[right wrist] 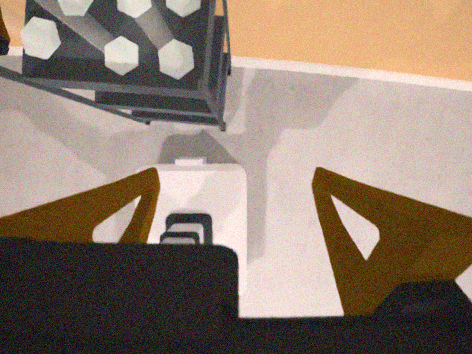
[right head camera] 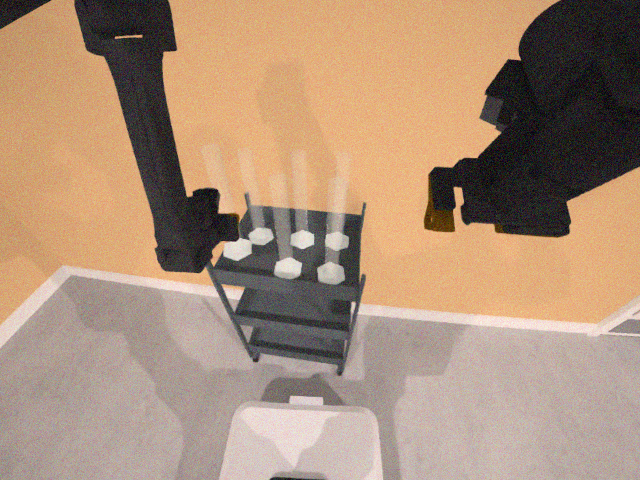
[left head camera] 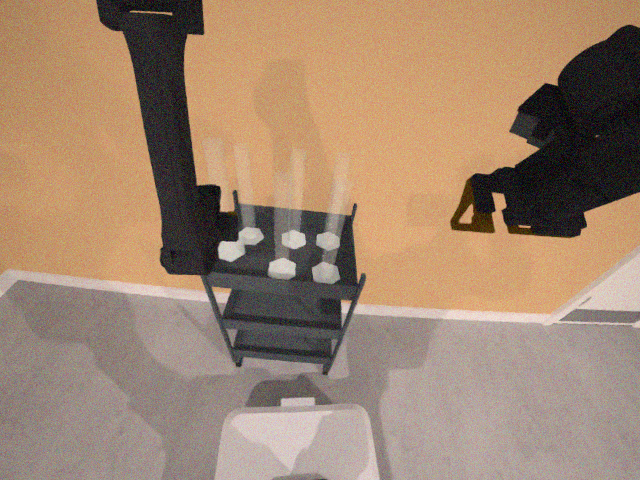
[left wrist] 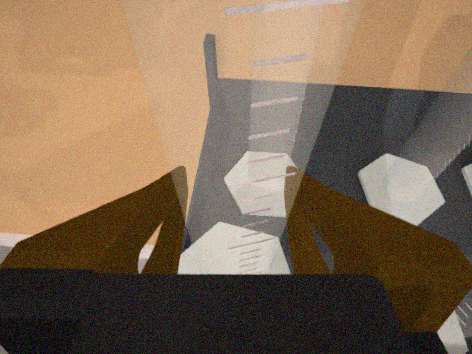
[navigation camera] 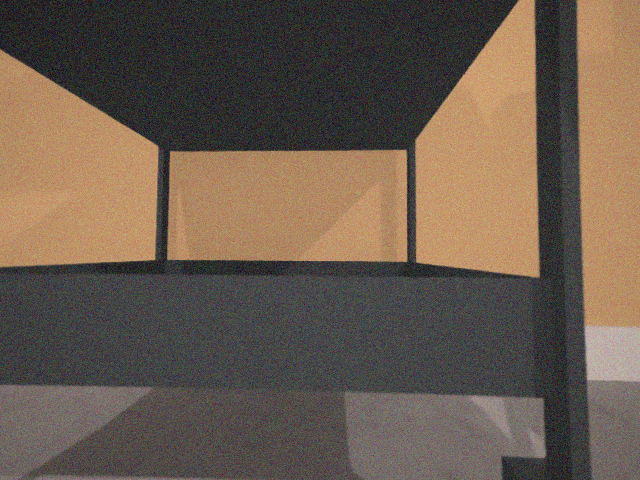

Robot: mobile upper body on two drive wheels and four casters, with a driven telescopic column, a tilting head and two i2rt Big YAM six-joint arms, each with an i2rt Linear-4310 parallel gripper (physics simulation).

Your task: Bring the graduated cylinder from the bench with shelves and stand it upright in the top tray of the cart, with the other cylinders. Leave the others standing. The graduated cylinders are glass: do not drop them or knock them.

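Places are measured from the left arm's base along level axes (x up, y back, z right), in millimetres.
Pixels of known places: left gripper, between the fingertips: (right head camera: 231,216) (left wrist: 236,178); right gripper, between the fingertips: (right wrist: 235,176) (right head camera: 460,226) (left head camera: 480,227).
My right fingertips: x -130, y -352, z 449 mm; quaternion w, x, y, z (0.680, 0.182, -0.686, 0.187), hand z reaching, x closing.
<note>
Behind a point stands the place of what it marks.
My left gripper (left head camera: 230,222) @(x -365, y -650, z 1 mm) (right head camera: 233,227) @(x -365, y -650, z 1 mm) (left wrist: 236,178) @(x -365, y -650, z 1 mm) is shut on a clear graduated cylinder (left head camera: 230,251) @(x -474, y -618, z 5 mm) (right head camera: 237,249) @(x -468, y -618, z 7 mm) (left wrist: 215,250) @(x -362, y -616, z -6 mm) (right wrist: 41,38) @(x -467, y -628, z 17 mm) with a white hexagonal base. It holds the cylinder upright at the near left corner of the cart's dark top tray (left head camera: 258,281) @(x -506, y -536, z 94 mm) (right head camera: 258,279) @(x -505, y -537, z 84 mm) (right wrist: 115,85) @(x -496, y -528, z 169 mm). Whether the base touches the tray cannot be told. Several other cylinders stand upright there; the nearest one (left head camera: 251,236) @(x -535, y -751, z 43 mm) (right head camera: 261,236) @(x -534, y -751, z 43 mm) (left wrist: 260,185) is close behind the held one, another (left head camera: 281,268) @(x -521, y -598, z 155 mm) (right head camera: 287,268) @(x -524, y -598, z 159 mm) (right wrist: 121,55) @(x -520, y -606, z 173 mm) is to its right. My right gripper (left head camera: 500,229) (right head camera: 473,227) @(x -130, y -352, z 449 mm) (right wrist: 235,176) @(x -130, y -352, z 449 mm) is open and empty, right of the cart.
The cart has two lower trays; the middle one's front wall (left head camera: 284,326) @(x -757, y -528, z 168 mm) (right head camera: 294,320) @(x -819, y -580, z 165 mm) shows below the top tray. The navigation camera faces a cart tray wall (navigation camera: 258,330) @(x -1051, y -525, z 196 mm) and a corner post (navigation camera: 558,206) @(x -974, y -500, z 371 mm) close up. An orange wall (left head camera: 387,103) @(x -96, y -867, z 442 mm) stands behind the cart. The robot's white base (left head camera: 297,439) @(x -957, y -215, z 221 mm) is in front.
</note>
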